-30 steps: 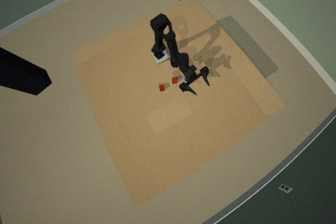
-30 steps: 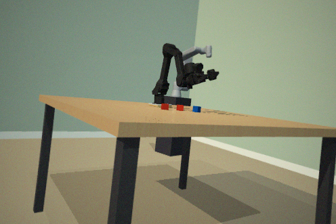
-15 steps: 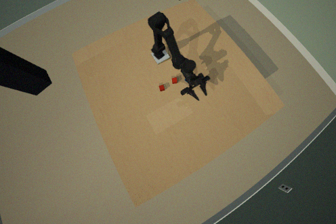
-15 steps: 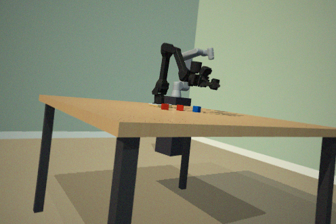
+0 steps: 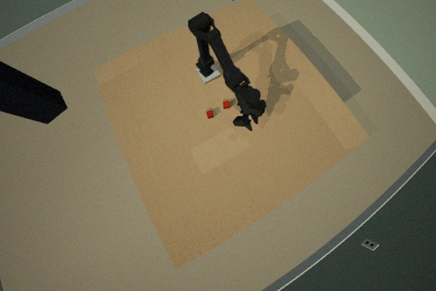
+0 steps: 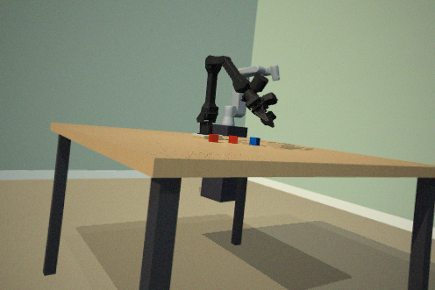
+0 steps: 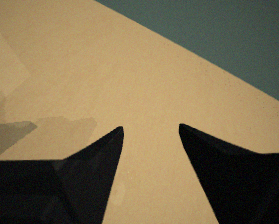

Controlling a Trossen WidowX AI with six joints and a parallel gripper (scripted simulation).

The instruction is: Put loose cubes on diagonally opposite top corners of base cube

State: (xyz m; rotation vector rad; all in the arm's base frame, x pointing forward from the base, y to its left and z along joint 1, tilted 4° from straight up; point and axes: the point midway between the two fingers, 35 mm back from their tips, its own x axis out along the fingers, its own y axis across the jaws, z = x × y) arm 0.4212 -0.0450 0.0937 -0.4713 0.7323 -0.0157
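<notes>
My gripper tip is now 140 mm past the blue base cube, 90 mm to the right of it and 80 mm above it.
</notes>
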